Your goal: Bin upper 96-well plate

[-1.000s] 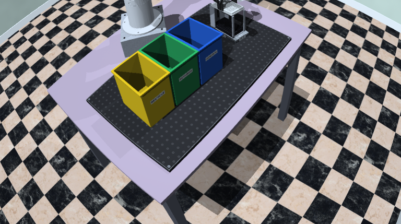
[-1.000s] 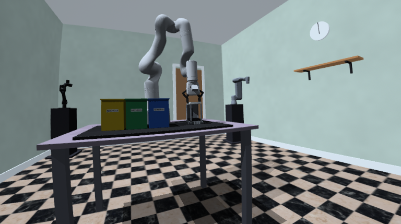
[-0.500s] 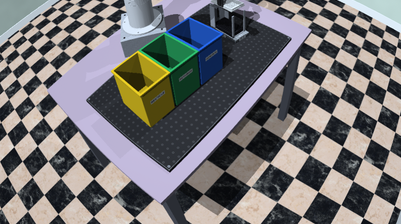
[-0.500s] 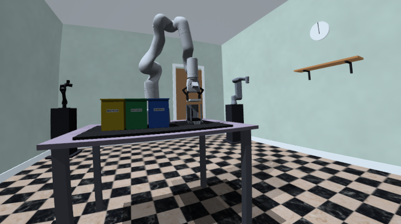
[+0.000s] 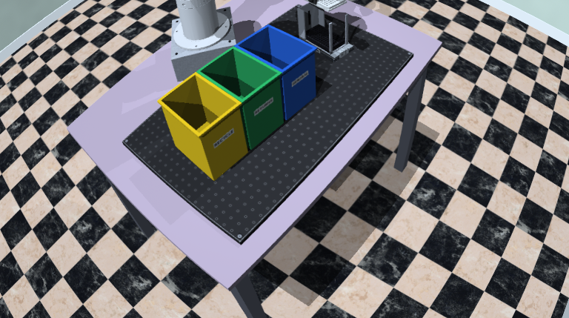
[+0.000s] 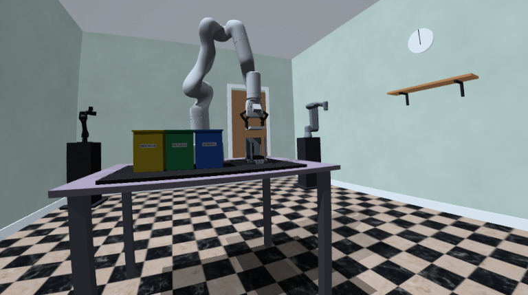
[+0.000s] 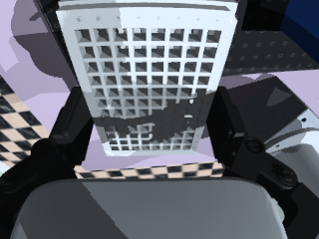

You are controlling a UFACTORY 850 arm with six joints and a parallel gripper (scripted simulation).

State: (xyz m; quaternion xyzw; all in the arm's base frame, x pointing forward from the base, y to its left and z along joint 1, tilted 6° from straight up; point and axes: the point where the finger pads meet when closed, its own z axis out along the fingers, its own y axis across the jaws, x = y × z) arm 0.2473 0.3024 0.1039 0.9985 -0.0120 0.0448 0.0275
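Now: hand 270 mm to the left of the blue bin, 120 mm above it and 70 mm short of it. Also, from my hand: green bin 400 mm to the right, 120 mm below, 80 mm ahead; then white 96-well plate 10 mm below; then dark plate 180 mm below.
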